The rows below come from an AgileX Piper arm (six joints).
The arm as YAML. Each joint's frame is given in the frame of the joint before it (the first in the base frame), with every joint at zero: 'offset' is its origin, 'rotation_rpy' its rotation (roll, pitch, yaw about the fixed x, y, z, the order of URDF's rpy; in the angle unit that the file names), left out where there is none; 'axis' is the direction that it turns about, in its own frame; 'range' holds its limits. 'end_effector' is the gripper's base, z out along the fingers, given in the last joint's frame.
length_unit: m
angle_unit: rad
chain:
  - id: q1
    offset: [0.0, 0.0, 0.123]
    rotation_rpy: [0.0, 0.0, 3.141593]
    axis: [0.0, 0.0, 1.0]
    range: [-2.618, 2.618]
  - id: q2
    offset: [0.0, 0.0, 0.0]
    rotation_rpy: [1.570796, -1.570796, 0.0]
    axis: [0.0, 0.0, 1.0]
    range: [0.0, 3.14]
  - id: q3
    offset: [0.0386, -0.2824, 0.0]
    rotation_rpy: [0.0, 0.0, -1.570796]
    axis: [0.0, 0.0, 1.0]
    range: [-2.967, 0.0]
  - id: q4
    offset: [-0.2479, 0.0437, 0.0]
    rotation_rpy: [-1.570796, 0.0, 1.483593]
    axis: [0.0, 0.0, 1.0]
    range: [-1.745, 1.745]
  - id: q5
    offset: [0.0, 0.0, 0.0]
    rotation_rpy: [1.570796, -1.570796, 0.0]
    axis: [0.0, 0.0, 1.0]
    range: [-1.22, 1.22]
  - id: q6
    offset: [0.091, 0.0, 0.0]
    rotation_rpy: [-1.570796, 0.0, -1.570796]
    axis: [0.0, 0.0, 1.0]
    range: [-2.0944, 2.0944]
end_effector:
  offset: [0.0, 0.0, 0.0]
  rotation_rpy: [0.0, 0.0, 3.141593]
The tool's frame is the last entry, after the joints.
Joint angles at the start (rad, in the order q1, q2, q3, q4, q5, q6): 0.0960, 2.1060, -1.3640, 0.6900, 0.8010, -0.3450
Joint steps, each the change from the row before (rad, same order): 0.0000, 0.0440, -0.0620, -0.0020, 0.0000, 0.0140; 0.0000, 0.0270, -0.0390, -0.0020, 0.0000, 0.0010; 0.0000, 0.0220, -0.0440, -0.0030, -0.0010, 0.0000; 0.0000, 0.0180, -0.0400, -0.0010, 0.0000, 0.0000; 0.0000, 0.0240, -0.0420, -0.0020, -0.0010, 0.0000; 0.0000, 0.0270, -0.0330, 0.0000, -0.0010, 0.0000; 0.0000, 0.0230, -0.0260, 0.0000, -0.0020, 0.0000; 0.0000, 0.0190, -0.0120, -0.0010, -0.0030, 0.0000; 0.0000, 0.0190, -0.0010, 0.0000, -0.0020, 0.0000; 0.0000, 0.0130, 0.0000, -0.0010, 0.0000, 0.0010; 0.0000, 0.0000, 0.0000, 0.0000, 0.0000, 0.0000; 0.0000, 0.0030, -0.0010, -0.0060, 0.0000, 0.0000; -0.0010, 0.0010, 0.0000, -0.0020, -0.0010, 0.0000; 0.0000, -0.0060, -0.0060, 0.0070, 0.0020, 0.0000; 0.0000, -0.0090, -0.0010, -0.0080, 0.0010, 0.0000
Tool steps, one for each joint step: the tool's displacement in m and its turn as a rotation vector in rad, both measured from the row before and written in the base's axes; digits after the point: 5 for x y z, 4 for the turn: 0.01336, 0.00118, -0.00387, 0.0026, -0.0114, -0.0109; 0.00816, 0.00068, -0.00235, -0.0003, -0.0116, 0.0003; 0.00906, 0.00068, 0.00090, -0.0006, -0.0229, 0.0012; 0.00800, 0.00072, 0.00177, 0.0013, -0.0220, 0.0006; 0.00830, 0.00066, -0.00047, -0.0002, -0.0189, 0.0006; 0.00646, 0.00058, -0.00411, 0.0003, -0.0068, -0.0005; 0.00507, 0.00041, -0.00413, -0.0002, -0.0046, -0.0011; 0.00240, 0.00006, -0.00590, -0.0023, 0.0045, -0.0011; 0.00011, -0.00007, -0.00867, -0.0023, 0.0163, -0.0011; -0.00028, -0.00008, -0.00614, -0.0018, 0.0133, -0.0003; 0.00000, 0.00000, 0.00000, 0.0000, 0.0000, 0.0000; 0.00002, -0.00030, -0.00137, -0.0051, 0.0015, 0.0034; 0.00011, -0.00060, -0.00053, -0.0020, 0.0000, -0.0004; 0.00128, 0.00056, 0.00452, 0.0075, -0.0098, -0.0029; 0.00014, -0.00035, 0.00421, -0.0055, -0.0098, 0.0049
